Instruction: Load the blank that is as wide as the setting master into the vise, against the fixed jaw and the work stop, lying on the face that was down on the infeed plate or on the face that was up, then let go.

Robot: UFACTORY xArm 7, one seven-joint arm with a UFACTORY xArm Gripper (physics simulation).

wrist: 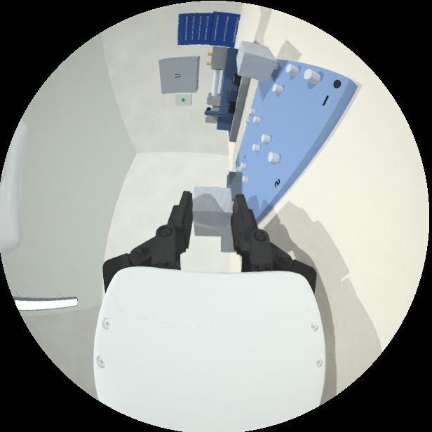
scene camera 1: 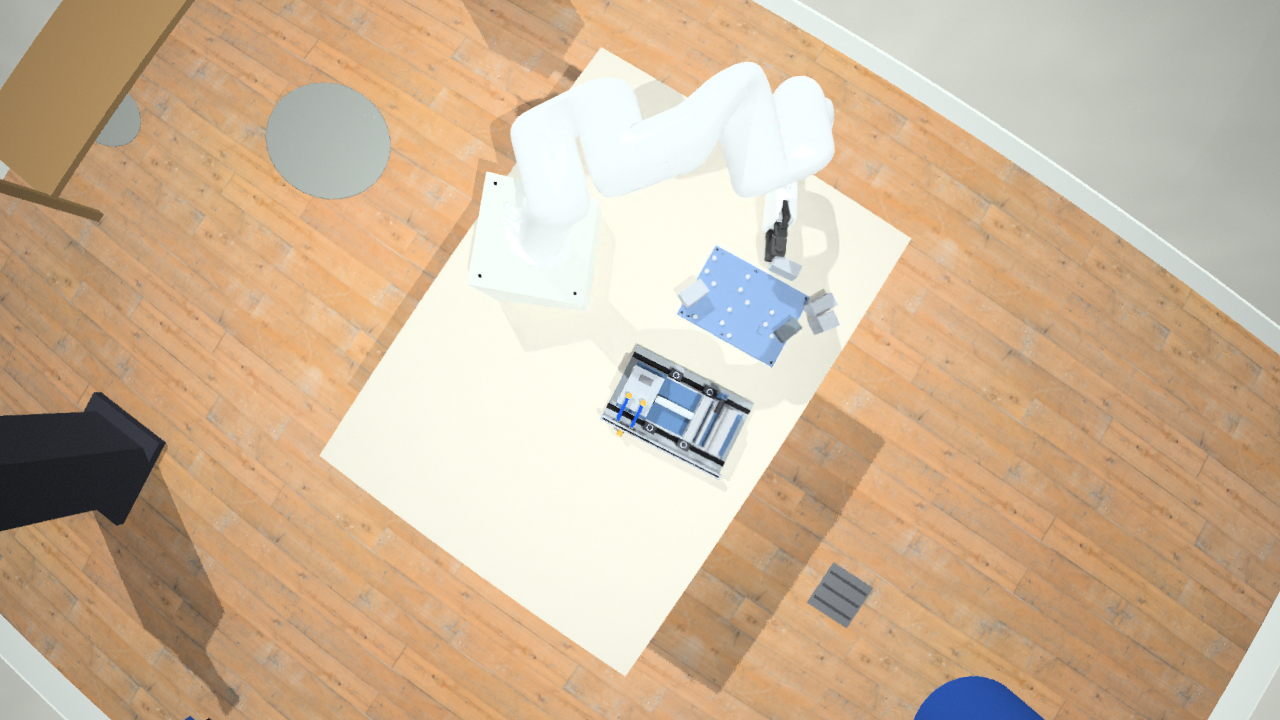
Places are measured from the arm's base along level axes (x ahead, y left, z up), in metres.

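Pixels of known places: gripper, fingertip midpoint: [scene camera 1: 774, 259]; arm's base, link origin: [scene camera 1: 540, 239].
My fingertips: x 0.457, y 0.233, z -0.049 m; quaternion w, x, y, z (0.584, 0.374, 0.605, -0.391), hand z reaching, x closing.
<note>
Ahead of a thing's pixels: the offset from my fingertips to its middle. "spot": to the spot under its first point.
My gripper [scene camera 1: 776, 251] [wrist: 212, 205] is shut on a light grey block {0.030 m ahead, 0.005 m right, 0.000 m up} [scene camera 1: 785, 267] [wrist: 212, 219], held beside the blue infeed plate's {0.001 m back, 0.109 m right, 0.065 m down} [scene camera 1: 773, 291] [wrist: 300, 110] upper right edge in the scene view. A light grey block {0.117 m back, 0.151 m right, 0.035 m down} [scene camera 1: 693, 293] [wrist: 256, 61] sits at the plate's left end. A darker grey block {0.114 m ahead, 0.111 m right, 0.049 m down} [scene camera 1: 786, 330] [wrist: 233, 184] sits near its lower right end. More light grey blocks {0.151 m ahead, 0.021 m right, 0.047 m down} [scene camera 1: 821, 312] stand just past its right corner. The vise {0.013 m back, 0.402 m right, 0.020 m down} [scene camera 1: 682, 394] [wrist: 228, 90] lies below the plate in the scene view. Which block is the setting master, I cannot tell.
White pegs {spot: 0.029 m back, 0.047 m right, 0.053 m down} [scene camera 1: 747, 276] [wrist: 273, 157] stand up from the plate. Blue levers with orange tips {spot: 0.088 m back, 0.445 m right, 0.040 m up} [scene camera 1: 638, 413] are at the vise's left end. The arm's base plate [scene camera 1: 537, 288] is left of the infeed plate. A black stand [scene camera 1: 53, 461] and blue bin [scene camera 1: 975, 702] are farther off.
</note>
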